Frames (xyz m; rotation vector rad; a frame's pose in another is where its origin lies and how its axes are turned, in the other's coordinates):
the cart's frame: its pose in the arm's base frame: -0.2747 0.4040 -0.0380 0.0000 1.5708 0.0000
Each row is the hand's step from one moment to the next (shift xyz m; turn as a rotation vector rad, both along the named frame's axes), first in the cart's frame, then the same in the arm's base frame.
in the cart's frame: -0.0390 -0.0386 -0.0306 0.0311 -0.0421 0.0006
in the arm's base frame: -0.0306 -0.0386 0.0390 0.0006 -0.0421 -0.0311
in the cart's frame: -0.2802 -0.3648 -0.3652 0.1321 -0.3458 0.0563
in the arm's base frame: -0.3652 -0.3648 0.2802 0.0563 -0.3458 -0.1321
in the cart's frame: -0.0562 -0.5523 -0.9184 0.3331 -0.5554 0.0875
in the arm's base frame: -0.9184 -0.5523 0.0562 0.0875 -0.5554 -0.3331
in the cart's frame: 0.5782 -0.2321 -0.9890 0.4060 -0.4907 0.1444
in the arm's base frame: -0.9890 -0.2321 -0.5782 0.1444 -0.4907 -0.4060
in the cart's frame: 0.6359 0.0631 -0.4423 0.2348 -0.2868 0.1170
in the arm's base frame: -0.4423 0.0631 -0.6359 0.1170 -0.2868 -0.2348
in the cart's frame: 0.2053 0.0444 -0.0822 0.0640 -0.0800 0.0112
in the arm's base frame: -0.0822 0.0444 -0.2053 0.0112 -0.0800 -0.0640
